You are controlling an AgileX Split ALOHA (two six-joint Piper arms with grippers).
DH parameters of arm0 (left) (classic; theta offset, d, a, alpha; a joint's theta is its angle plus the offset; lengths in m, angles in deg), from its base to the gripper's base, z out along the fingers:
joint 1: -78.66 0.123 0 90
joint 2: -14.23 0 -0.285 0
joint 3: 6.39 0 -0.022 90
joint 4: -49.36 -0.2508 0 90
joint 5: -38.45 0 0.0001 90
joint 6: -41.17 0.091 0 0
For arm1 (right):
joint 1: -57.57 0.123 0 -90
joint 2: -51.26 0 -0.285 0
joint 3: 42.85 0 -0.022 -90
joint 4: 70.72 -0.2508 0 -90
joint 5: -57.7 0 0.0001 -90
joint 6: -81.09 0.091 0 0
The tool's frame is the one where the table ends.
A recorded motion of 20 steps. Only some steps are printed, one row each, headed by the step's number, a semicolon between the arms.
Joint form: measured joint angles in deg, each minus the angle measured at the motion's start. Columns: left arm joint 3, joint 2, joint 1, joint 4, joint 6, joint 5; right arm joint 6, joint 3, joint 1, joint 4, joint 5, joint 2.
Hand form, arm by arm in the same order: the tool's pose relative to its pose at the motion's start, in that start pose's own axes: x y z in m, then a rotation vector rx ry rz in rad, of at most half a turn. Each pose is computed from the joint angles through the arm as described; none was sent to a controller.
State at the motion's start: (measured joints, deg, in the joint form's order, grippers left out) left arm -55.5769 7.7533 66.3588 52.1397 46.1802 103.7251; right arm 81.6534 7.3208 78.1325 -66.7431 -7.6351 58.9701
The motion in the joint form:
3: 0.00 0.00 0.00 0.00 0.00 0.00; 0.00 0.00 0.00 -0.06 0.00 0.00
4: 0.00 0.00 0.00 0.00 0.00 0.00; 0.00 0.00 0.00 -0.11 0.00 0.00
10: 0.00 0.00 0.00 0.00 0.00 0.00; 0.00 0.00 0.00 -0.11 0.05 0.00
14: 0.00 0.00 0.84 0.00 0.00 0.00; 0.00 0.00 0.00 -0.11 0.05 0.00
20: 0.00 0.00 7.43 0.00 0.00 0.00; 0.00 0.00 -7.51 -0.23 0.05 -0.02
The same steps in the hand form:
3: 0.0000 0.0000 0.0000 0.0000 0.0000 0.0000; 0.0000 0.0001 0.0000 -0.0010 0.0000 0.0004
4: 0.0000 0.0000 0.0000 0.0000 0.0000 0.0000; 0.0000 0.0002 0.0000 -0.0017 0.0000 0.0008
10: 0.0000 0.0000 0.0000 0.0000 0.0000 0.0000; -0.0001 0.0002 0.0000 -0.0018 -0.0009 0.0008
14: 0.0000 -0.0001 0.0001 -0.0126 0.0005 -0.0075; -0.0001 0.0002 0.0000 -0.0018 -0.0009 0.0008
20: -0.0004 -0.0013 0.0006 -0.1112 0.0045 -0.0666; 0.0003 0.0011 -0.0006 0.1060 0.0052 0.0732

